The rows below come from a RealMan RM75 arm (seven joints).
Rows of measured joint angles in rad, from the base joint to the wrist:
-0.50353 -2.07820 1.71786 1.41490 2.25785 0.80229 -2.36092
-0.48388 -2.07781 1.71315 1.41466 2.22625 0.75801 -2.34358
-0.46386 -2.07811 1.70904 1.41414 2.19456 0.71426 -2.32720
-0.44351 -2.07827 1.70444 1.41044 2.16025 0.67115 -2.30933
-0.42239 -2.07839 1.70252 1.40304 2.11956 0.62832 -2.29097
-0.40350 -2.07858 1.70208 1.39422 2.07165 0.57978 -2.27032
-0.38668 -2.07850 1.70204 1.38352 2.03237 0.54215 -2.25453
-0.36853 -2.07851 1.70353 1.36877 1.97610 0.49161 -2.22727
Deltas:
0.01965 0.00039 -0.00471 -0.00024 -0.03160 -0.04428 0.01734
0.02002 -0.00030 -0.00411 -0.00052 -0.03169 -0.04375 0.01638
0.02035 -0.00016 -0.00460 -0.00370 -0.03431 -0.04311 0.01787
0.02112 -0.00012 -0.00192 -0.00740 -0.04069 -0.04283 0.01836
0.01889 -0.00019 -0.00044 -0.00882 -0.04791 -0.04854 0.02065
0.01682 0.00008 -0.00004 -0.01070 -0.03928 -0.03763 0.01579
0.01815 -0.00001 0.00149 -0.01475 -0.05627 -0.05054 0.02726

